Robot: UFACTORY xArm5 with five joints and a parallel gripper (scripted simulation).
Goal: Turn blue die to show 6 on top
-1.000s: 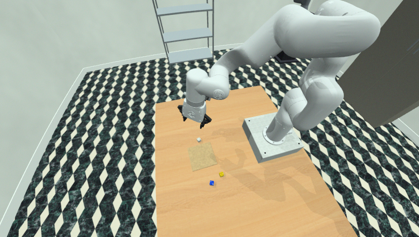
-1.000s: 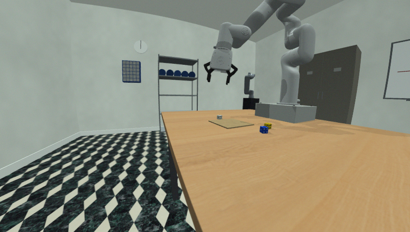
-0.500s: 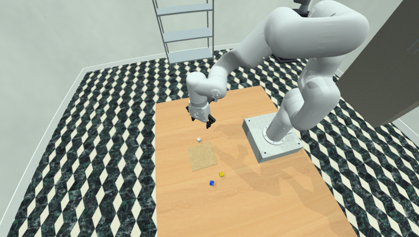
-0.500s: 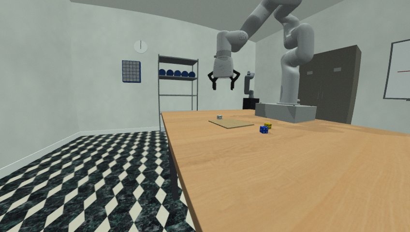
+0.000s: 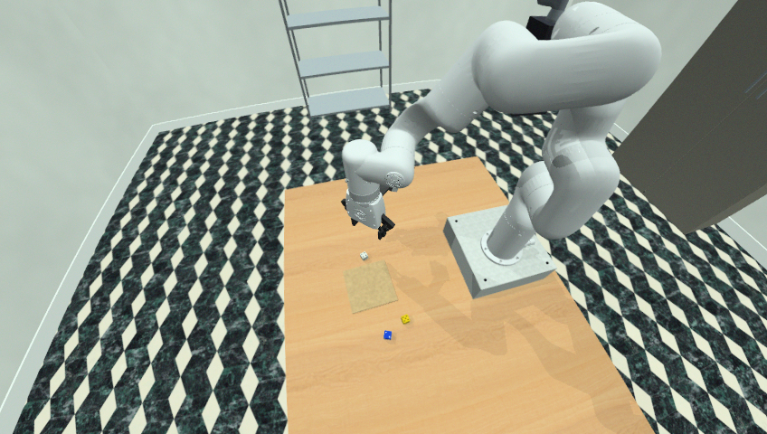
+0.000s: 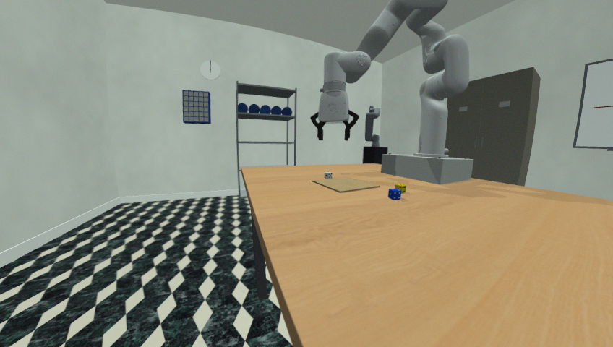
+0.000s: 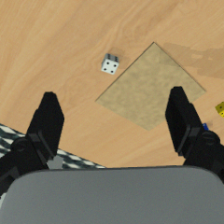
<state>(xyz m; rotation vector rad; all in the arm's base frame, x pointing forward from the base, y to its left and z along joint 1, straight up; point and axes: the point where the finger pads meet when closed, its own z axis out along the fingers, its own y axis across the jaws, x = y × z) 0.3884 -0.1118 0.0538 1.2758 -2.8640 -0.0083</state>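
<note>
My gripper is now 3 cm short of the white die, 2 cm to the right of it and 13 cm above it. Also, from my hand: tan mat (3 cm ahead, 12 cm to the left, 14 cm below); yellow die (6 cm behind, 24 cm to the left, 13 cm below); blue die (28 cm to the left, 13 cm below).
</note>
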